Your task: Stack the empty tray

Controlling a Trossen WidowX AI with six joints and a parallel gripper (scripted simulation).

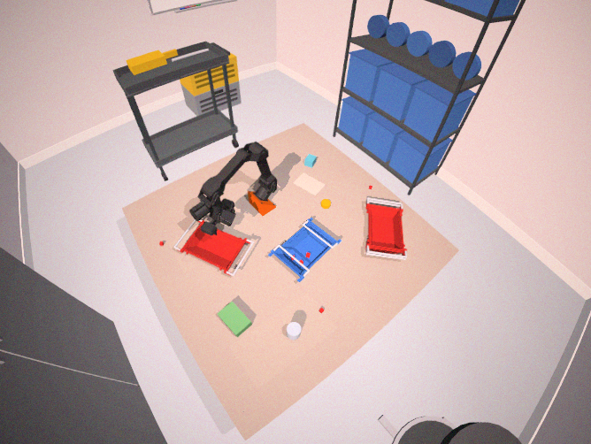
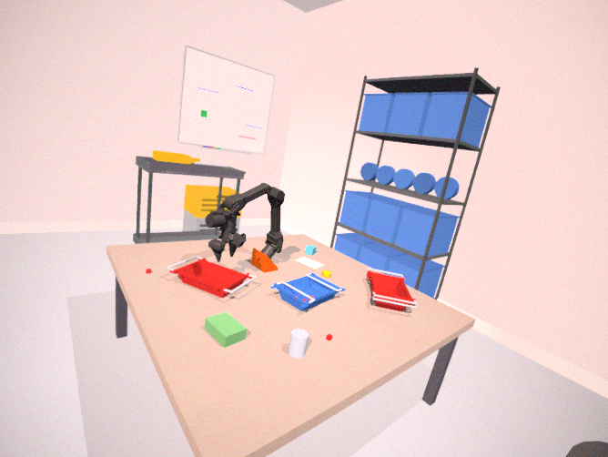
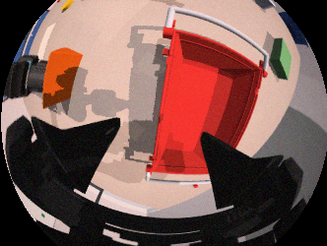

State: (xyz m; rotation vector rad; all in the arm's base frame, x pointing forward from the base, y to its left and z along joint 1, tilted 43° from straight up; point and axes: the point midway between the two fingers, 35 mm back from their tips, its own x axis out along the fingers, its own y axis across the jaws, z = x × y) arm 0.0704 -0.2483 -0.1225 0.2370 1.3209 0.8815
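The red tray lies 30 mm ahead of my gripper tip, 70 mm to the right of it and 50 mm below it. The rest, counted from my gripper tip: cream pad (20 mm behind, 560 mm to the left, 100 mm below); then yellow puck (150 mm ahead, 530 mm to the left, 90 mm below); then green block (360 mm ahead, 190 mm to the right, 80 mm below).
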